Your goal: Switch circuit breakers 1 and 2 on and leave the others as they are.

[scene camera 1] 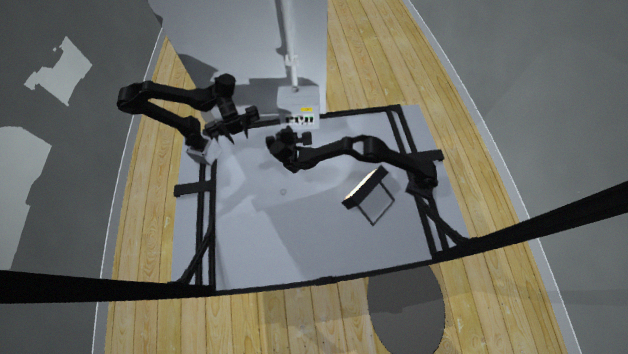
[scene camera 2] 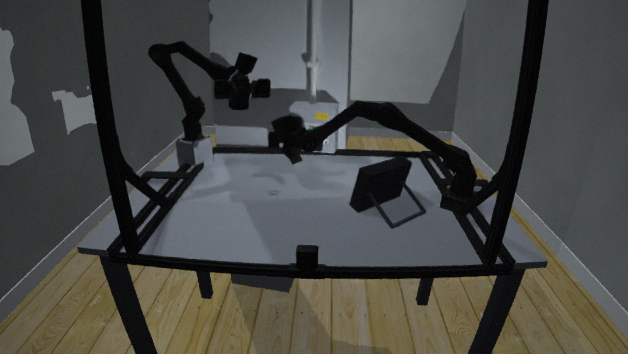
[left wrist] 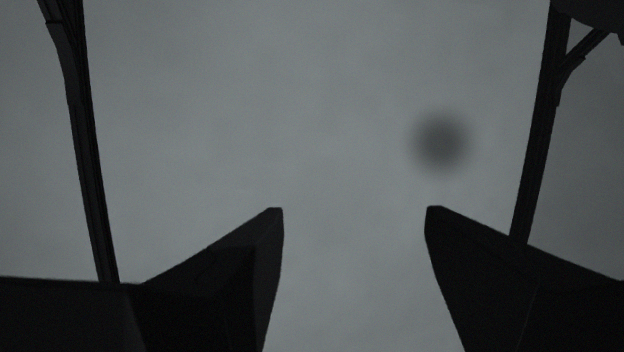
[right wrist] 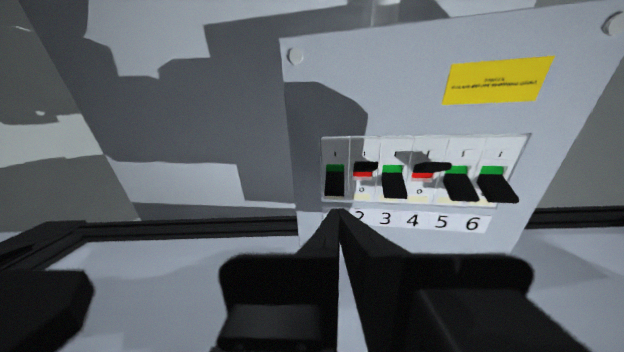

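Seen in the pictures: left gripper, fingertip midpoint: [scene camera 1: 240, 140] [scene camera 2: 245, 94] [left wrist: 354, 220]; right gripper, fingertip midpoint: [scene camera 1: 288, 125] [right wrist: 337, 214]; left arm's base at its link origin: [scene camera 1: 199, 144] [scene camera 2: 193, 138]; right arm's base at its link origin: [scene camera 1: 422, 183] [scene camera 2: 461, 194].
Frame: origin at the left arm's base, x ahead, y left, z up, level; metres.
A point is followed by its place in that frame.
The grey breaker box [scene camera 1: 286, 102] @(x 0.337, y 0.232, z 0.107 m) [scene camera 2: 309, 107] @(x 0.369, y 0.239, z 0.106 m) [right wrist: 410, 55] @(x 0.374, y 0.231, z 0.093 m) stands beyond the table's back edge. In the right wrist view, breaker 1 [right wrist: 334, 185] @(x 0.338, y 0.210, z 0.016 m) has its lever down with green showing; breaker 2 [right wrist: 365, 167] @(x 0.358, y 0.210, z 0.032 m) has its lever up with red showing. Levers 3 [right wrist: 394, 185] @(x 0.377, y 0.223, z 0.016 m), 5 [right wrist: 461, 187] @(x 0.416, y 0.235, z 0.016 m) and 6 [right wrist: 498, 189] @(x 0.435, y 0.240, z 0.016 m) are down with green; lever 4 [right wrist: 432, 167] @(x 0.395, y 0.221, z 0.033 m) is up with red. My right gripper [right wrist: 337, 214] @(x 0.345, y 0.194, z 0.002 m) is shut and empty, its tips appearing just below breaker 1 and covering its number; contact cannot be told. My left gripper [scene camera 1: 239, 139] @(x 0.285, y -0.031, z 0.192 m) [left wrist: 354, 220] @(x 0.285, y -0.031, z 0.192 m) is partly open and empty, left of the box.
A black panel on a wire stand [scene camera 1: 367, 189] @(x 0.731, y -0.006, z 0.026 m) [scene camera 2: 381, 182] @(x 0.733, y -0.014, z -0.015 m) stands on the right part of the table [scene camera 1: 345, 240] @(x 0.707, y -0.182, z -0.103 m) [scene camera 2: 195, 235] @(x 0.363, y -0.377, z -0.103 m). A pale pipe [scene camera 1: 288, 40] @(x 0.352, y 0.295, z 0.352 m) [scene camera 2: 313, 45] @(x 0.353, y 0.296, z 0.331 m) rises from the box. A black frame rail [scene camera 1: 360, 113] @(x 0.624, y 0.432, z -0.096 m) [right wrist: 190, 228] @(x 0.129, y 0.198, z -0.084 m) runs along the table's back edge.
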